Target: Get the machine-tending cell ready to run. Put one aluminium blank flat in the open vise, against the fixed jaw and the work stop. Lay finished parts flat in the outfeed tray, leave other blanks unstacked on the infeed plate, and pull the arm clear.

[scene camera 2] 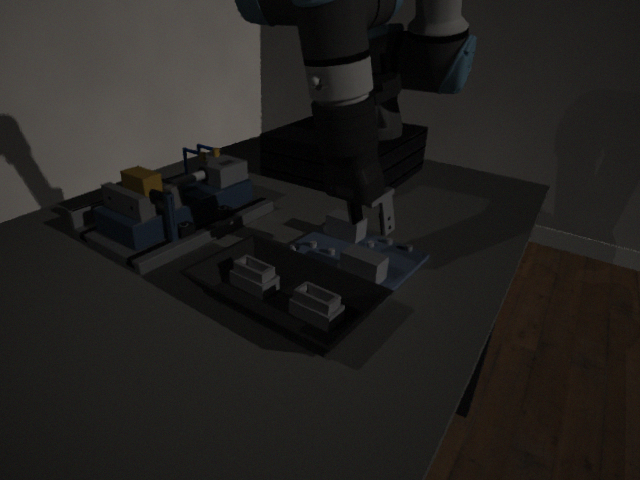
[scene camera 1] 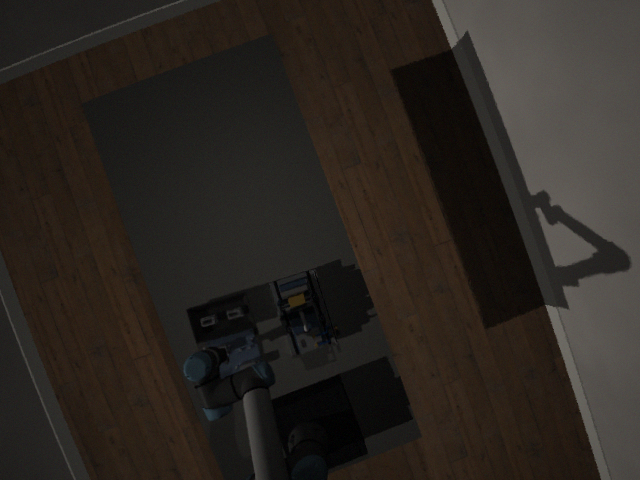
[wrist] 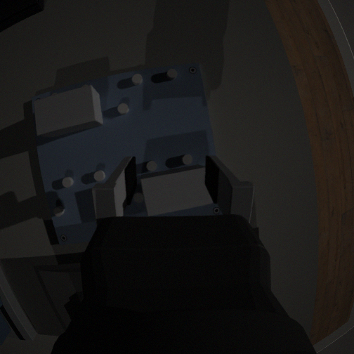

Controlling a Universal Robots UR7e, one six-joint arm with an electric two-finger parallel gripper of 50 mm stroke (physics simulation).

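Where they show: gripper, fingertip midpoint: (scene camera 2: pixel 371 226); arm's base, origin of the base link: (scene camera 1: pixel 308 441).
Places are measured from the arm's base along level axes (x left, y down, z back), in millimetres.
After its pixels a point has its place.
My gripper (scene camera 2: pixel 371 222) {x 240, y 26, z -378 mm} (wrist: pixel 170 170) is open and points down above the blue infeed plate (scene camera 2: pixel 410 260) {x 279, y 95, z -314 mm} (wrist: pixel 170 117). A grey blank (scene camera 2: pixel 363 262) {x 254, y 62, z -417 mm} (wrist: pixel 176 192) lies flat on the plate, below and between the open fingers in the wrist view. A second blank (scene camera 2: pixel 343 227) {x 160, y 72, z -328 mm} (wrist: pixel 65 111) lies apart from it on the plate. Two hollow finished parts (scene camera 2: pixel 254 274) {x 164, y 61, z -538 mm} (scene camera 2: pixel 316 304) {x 264, y 63, z -536 mm} stand apart, openings up, in the dark outfeed tray (scene camera 2: pixel 310 266) {x 199, y 69, z -465 mm}. The vise (scene camera 2: pixel 128 202) {x -73, y 18, z -566 mm} has grey jaws, with a yellow block (scene camera 2: pixel 141 180) {x -71, y -10, z -540 mm} (scene camera 1: pixel 296 300) {x -98, y -12, z -525 mm} showing above. No blank is discernible in the vise; its gap is partly hidden.
Pale pins (wrist: pixel 137 79) (wrist: pixel 187 159) stand up from the plate. Beside the tray, the vise base has a raised rail (scene camera 2: pixel 206 237) {x -10, y 92, z -474 mm}, a grey housing (scene camera 2: pixel 226 172) {x -58, y 16, z -380 mm} and blue lines (scene camera 2: pixel 185 160) {x -171, y 18, z -383 mm}. The black arm pedestal (scene camera 2: pixel 289 155) {x -94, y 40, z -168 mm} stands behind the plate.
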